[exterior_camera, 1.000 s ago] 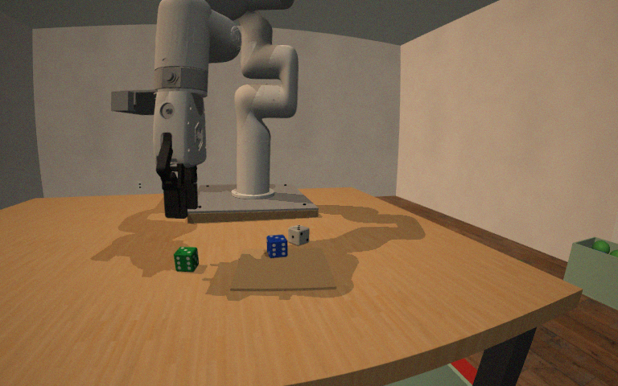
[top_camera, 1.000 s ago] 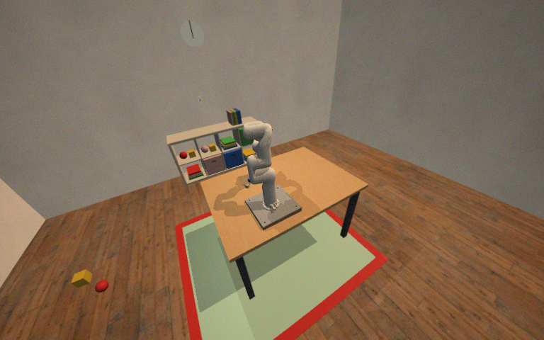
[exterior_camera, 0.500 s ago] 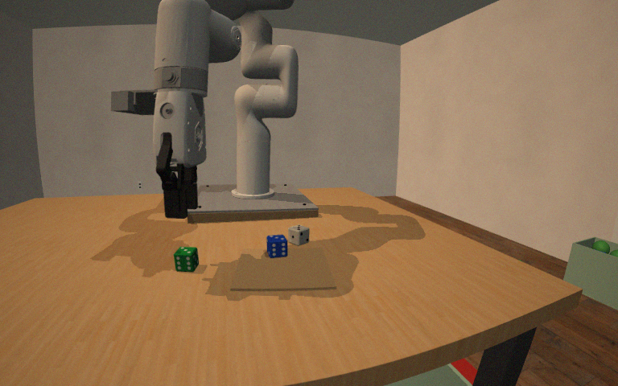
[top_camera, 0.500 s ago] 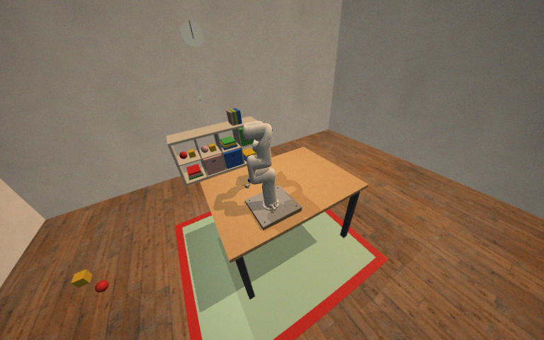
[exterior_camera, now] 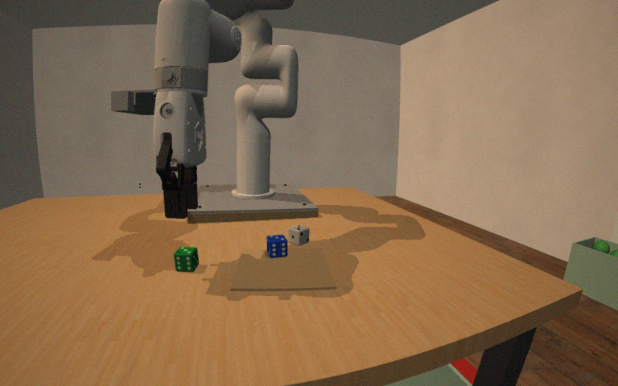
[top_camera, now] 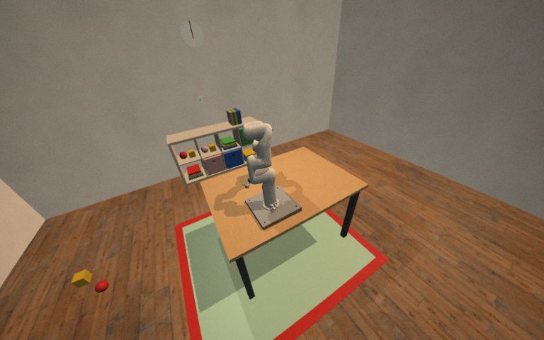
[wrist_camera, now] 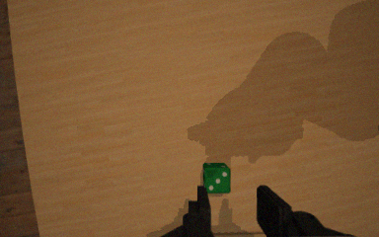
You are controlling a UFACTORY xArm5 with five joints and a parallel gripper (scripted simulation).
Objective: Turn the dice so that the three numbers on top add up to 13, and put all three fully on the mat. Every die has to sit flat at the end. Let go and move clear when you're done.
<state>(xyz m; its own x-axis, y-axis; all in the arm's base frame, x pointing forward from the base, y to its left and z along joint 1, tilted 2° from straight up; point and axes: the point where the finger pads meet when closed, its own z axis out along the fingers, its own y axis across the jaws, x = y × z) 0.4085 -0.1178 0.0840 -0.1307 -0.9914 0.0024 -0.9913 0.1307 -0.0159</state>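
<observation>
The green die is 9 cm below my hand. The rest, counted from my hand: blue die: 3 cm behind, 14 cm to the left, 9 cm below; then white die: 9 cm behind, 19 cm to the left, 9 cm below; then tan mat: 2 cm ahead, 15 cm to the left, 11 cm below.
</observation>
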